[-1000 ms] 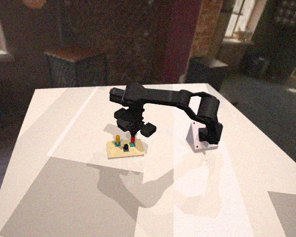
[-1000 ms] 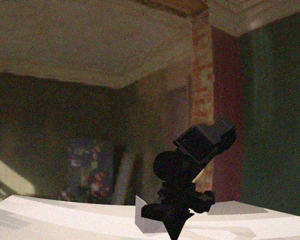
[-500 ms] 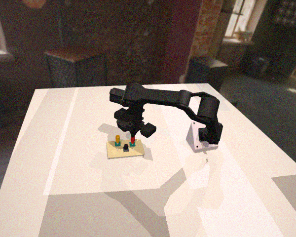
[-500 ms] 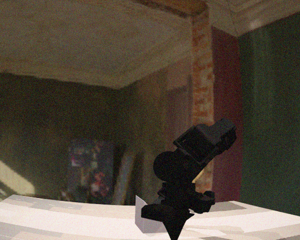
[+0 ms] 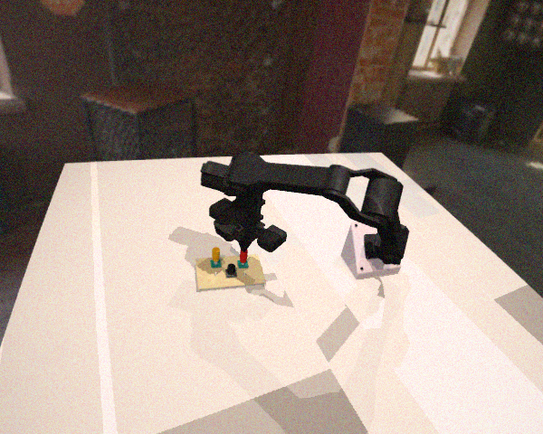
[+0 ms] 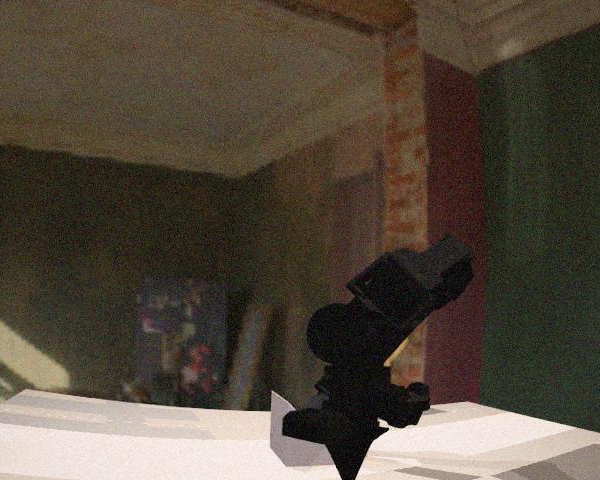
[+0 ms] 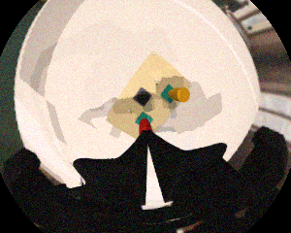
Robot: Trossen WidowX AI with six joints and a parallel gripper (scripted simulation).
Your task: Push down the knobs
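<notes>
My gripper tip is now 2 cm above the red knob. Also, from my gripper tip: orange knob (7 cm ahead, 1 cm to the right, 2 cm below).
</notes>
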